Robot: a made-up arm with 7 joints. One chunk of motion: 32 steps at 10 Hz.
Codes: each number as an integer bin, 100 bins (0 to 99) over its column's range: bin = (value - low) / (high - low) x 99, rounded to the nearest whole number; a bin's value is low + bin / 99 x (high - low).
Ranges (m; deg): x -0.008..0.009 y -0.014..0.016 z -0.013..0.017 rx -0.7..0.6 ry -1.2..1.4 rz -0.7..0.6
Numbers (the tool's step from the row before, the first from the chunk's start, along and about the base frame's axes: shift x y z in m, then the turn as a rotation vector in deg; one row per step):
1: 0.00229 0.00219 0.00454 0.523 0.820 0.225
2: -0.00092 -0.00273 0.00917 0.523 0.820 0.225
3: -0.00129 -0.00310 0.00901 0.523 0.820 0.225
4: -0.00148 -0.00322 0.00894 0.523 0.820 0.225
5: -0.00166 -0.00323 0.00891 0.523 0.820 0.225
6: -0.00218 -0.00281 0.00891 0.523 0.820 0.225
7: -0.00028 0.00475 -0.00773 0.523 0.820 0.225
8: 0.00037 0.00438 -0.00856 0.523 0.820 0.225
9: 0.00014 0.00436 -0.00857 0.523 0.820 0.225
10: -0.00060 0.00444 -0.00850 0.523 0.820 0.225
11: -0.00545 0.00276 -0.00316 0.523 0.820 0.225
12: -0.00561 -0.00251 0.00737 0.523 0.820 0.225
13: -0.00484 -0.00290 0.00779 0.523 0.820 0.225
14: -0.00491 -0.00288 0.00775 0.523 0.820 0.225
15: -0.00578 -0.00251 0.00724 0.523 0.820 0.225
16: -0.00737 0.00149 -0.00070 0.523 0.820 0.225
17: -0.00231 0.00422 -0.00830 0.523 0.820 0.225
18: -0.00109 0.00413 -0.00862 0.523 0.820 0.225
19: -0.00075 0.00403 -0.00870 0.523 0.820 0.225
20: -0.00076 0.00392 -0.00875 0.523 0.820 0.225
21: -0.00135 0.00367 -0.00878 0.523 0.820 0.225
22: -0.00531 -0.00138 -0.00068 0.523 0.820 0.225
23: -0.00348 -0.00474 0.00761 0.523 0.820 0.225
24: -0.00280 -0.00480 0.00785 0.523 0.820 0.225
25: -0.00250 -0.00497 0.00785 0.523 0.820 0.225
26: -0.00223 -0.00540 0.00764 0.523 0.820 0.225
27: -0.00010 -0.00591 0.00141 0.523 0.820 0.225
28: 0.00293 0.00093 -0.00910 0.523 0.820 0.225
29: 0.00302 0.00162 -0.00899 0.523 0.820 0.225
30: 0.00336 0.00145 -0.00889 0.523 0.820 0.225
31: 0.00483 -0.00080 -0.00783 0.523 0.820 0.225
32: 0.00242 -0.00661 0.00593 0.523 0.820 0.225
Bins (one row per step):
1: 60 53 58 93 77 70
2: 41 37 73 93 77 70
3: 39 36 73 93 77 70
4: 38 36 72 93 77 70
5: 37 36 72 93 77 70
6: 34 37 72 93 77 70
7: 45 62 17 93 77 70
8: 49 61 15 93 77 70
9: 47 61 15 93 77 70
10: 43 61 15 93 77 70
11: 15 55 32 93 77 70
12: 14 38 67 93 77 70
13: 18 37 69 93 77 70
14: 18 37 68 93 77 70
15: 13 38 67 93 77 70
16: 4 51 41 93 77 70
17: 33 60 16 93 77 70
18: 40 60 14 93 77 70
19: 42 59 14 93 77 70
20: 42 59 14 93 77 70
21: 39 58 14 93 77 70
22: 16 42 41 93 77 70
23: 26 31 68 93 77 70
24: 30 30 69 93 77 70
25: 32 30 69 93 77 70
26: 34 28 68 93 77 70
27: 46 27 48 93 77 70
28: 64 49 13 93 77 70
29: 64 52 13 93 77 70
30: 66 51 14 93 77 70
31: 75 44 17 93 77 70
32: 61 24 62 93 77 70

